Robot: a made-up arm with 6 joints.
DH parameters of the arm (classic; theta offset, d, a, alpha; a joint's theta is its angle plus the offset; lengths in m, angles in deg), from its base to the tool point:
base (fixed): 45 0 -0.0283 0
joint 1: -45 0.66 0.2 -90
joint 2: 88.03 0 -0.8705 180
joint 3: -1.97 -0.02 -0.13 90
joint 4: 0 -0.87 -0.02 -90
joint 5: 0 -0.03 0.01 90
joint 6: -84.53 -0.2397 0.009 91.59
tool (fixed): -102.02 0.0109 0 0
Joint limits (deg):
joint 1: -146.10..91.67
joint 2: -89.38..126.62
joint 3: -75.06..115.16
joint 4: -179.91..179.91
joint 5: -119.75..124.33
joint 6: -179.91..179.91
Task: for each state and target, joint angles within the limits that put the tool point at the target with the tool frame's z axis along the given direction. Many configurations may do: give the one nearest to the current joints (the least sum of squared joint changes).
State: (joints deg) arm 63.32 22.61 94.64 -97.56 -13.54 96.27
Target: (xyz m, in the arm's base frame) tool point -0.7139 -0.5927 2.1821 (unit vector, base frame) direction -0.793 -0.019 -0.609
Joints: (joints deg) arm 49.68 -17.66 115.16 -63.54 -35.15 95.63
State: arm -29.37 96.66 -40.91 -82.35 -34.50 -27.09
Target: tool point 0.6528 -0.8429 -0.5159 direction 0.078 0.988 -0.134
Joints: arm -56.51 100.43 -5.54 -143.02 -55.41 -71.99
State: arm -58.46 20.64 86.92 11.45 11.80 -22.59
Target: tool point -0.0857 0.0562 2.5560 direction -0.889 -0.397 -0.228
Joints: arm -31.15 11.14 113.68 -16.90 9.25 -41.86
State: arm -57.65 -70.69 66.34 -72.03 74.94 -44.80
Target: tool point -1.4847 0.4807 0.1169 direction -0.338 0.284 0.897
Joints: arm -26.32 -89.38 114.84 -97.04 56.64 -96.01
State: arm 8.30 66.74 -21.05 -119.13 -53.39 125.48
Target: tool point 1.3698 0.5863 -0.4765 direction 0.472 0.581 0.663
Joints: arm 18.15 103.43 27.16 -113.54 -37.99 141.62
